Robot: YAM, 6 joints.
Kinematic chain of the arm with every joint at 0, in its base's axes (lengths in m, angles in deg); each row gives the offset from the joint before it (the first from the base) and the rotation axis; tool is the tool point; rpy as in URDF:
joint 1: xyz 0 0 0.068 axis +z
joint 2: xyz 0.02 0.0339 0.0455 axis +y
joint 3: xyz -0.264 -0.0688 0 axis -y
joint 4: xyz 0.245 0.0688 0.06 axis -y
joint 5: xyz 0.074 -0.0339 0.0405 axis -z
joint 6: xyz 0.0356 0 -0.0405 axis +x
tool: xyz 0 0 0 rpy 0 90 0
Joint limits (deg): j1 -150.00..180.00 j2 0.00..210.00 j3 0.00..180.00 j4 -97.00..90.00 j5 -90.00..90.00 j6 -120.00..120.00
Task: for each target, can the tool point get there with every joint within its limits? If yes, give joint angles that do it. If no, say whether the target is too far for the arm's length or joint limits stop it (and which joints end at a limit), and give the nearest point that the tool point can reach.
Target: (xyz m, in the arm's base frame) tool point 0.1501 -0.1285 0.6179
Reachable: yes | joints 131.38 37.78 108.72 37.37 51.05 -25.66
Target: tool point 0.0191 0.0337 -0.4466
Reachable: no: joint limits stop it (at a limit: joint 2) | nearest point 0.0441 0.0777 -0.3434 | short by 0.115 m
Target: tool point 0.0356 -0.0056 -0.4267
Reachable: no: joint limits stop it (at a limit: joint 2) | nearest point 0.0805 -0.0127 -0.3394 | short by 0.098 m
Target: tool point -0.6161 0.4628 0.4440
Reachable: no: too far | nearest point -0.4739 0.3560 0.3657 | short by 0.194 m
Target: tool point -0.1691 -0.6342 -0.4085
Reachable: no: too far | nearest point -0.1314 -0.4929 -0.2686 | short by 0.202 m
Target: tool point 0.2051 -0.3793 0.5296
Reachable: yes | joints -58.19 118.53 128.39 47.51 46.07 2.00
